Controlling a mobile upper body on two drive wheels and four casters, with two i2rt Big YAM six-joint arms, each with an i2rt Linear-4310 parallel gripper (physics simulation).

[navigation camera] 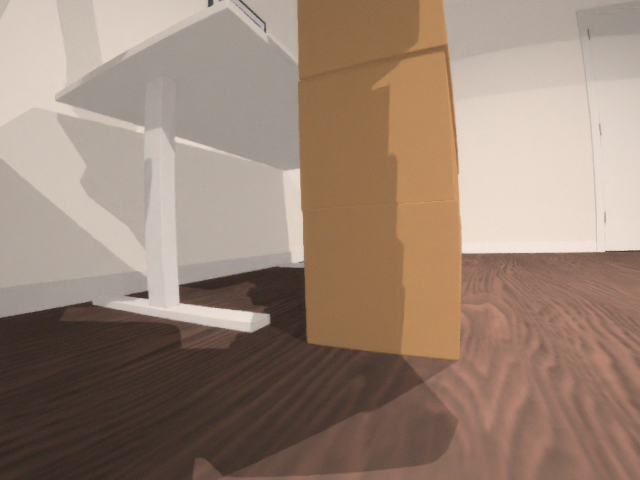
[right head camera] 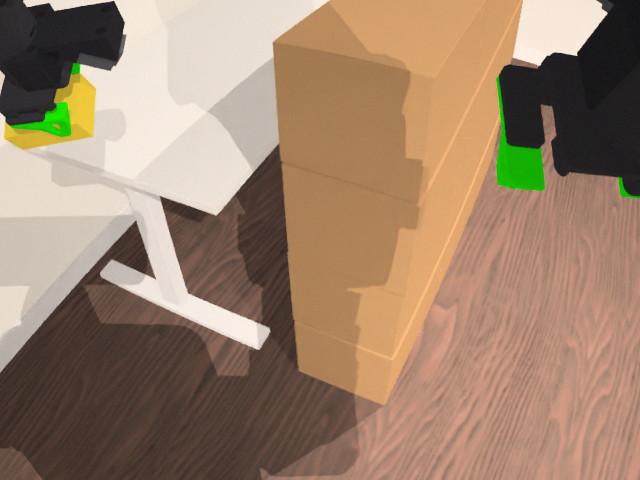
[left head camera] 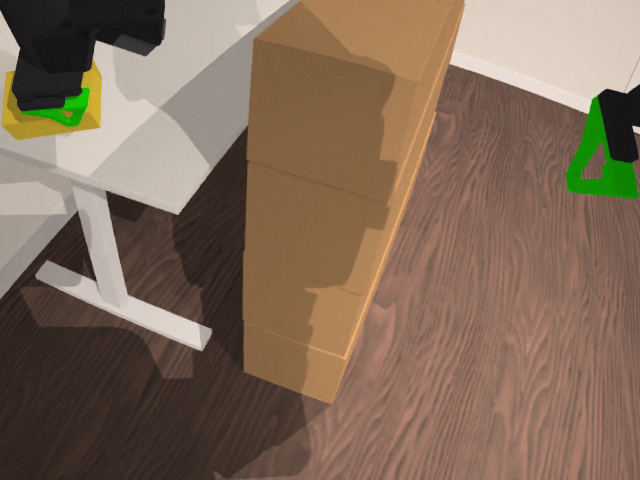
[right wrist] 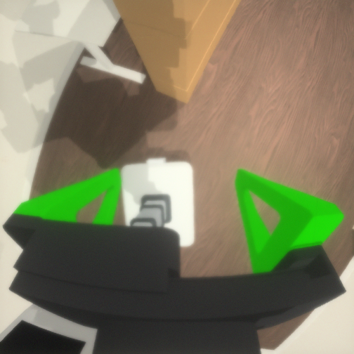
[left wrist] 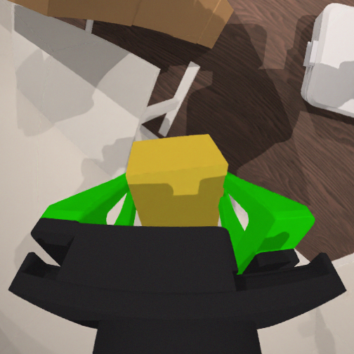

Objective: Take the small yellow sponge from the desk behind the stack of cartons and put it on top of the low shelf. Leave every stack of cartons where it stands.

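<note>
The yellow sponge is held between the green fingers of my left gripper, which is shut on it. In the head views it shows at the upper left, in front of the white desk. My right gripper is open and empty, to the right of the cartons in the head views. The stack of brown cartons stands upright beside the desk. The low shelf does not show in these views.
The desk's white leg and foot stand near the carton stack. The robot's white base shows in the wrist views. A pale wall and a door stand at the back.
</note>
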